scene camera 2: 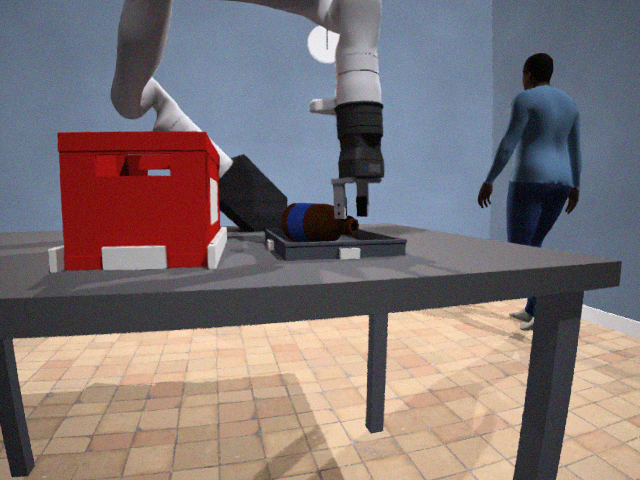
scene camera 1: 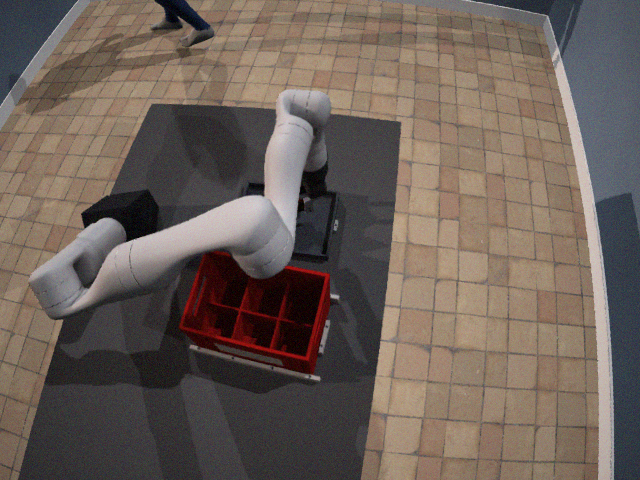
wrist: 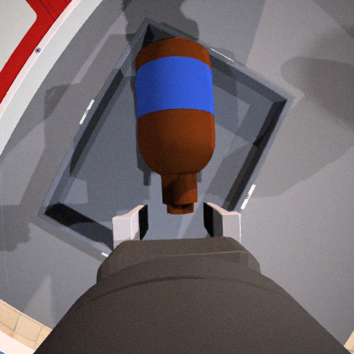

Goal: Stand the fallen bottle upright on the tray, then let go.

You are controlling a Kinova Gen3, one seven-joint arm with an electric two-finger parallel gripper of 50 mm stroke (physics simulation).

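Places are measured from the arm's base along level axes (x ahead, y left, z up), in centimetres.
Pixels of known places: gripper, between the fingertips: (scene camera 2: 352, 217) (scene camera 1: 306, 201); arm's base, origin of its link: (scene camera 2: 220, 173) (scene camera 1: 109, 235).
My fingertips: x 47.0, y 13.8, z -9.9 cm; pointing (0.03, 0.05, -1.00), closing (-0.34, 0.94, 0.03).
For each thing: its middle in the pictures, then the offset to it from my fingertips. "spot": a spot on its surface instead.
- brown bottle, middle of its body: (scene camera 2: 321, 223) dx -7.5, dy -2.3, dz -1.4 cm
- dark grey tray, a spot on its surface: (scene camera 2: 379, 248) spot: dx +7.7, dy +0.5, dz -4.3 cm
- red crate, middle of its body: (scene camera 2: 157, 200) (scene camera 1: 259, 315) dx -9.7, dy -30.7, dz +3.1 cm
A brown bottle (scene camera 2: 323, 223) (wrist: 176, 140) with a blue label lies on its side in the dark grey tray (scene camera 2: 379, 248) (wrist: 66, 173). In the wrist view its neck points toward my fingers. My gripper (scene camera 2: 351, 206) (wrist: 175, 215) is open and empty, pointing down over the tray. Its fingertips stand at about the height of the bottle's neck, one finger to each side of the mouth's line in the wrist view. In scene camera 1 the arm hides the bottle and part of the tray (scene camera 1: 319, 256).
A red crate (scene camera 1: 319, 320) (scene camera 2: 134, 206) with compartments stands beside the tray, with white strips (scene camera 1: 272, 367) (scene camera 2: 134, 257) along its base. A black block (scene camera 1: 147, 211) (scene camera 2: 250, 193) is at the arm's base. A person (scene camera 2: 544, 134) stands beyond the table (scene camera 2: 465, 276).
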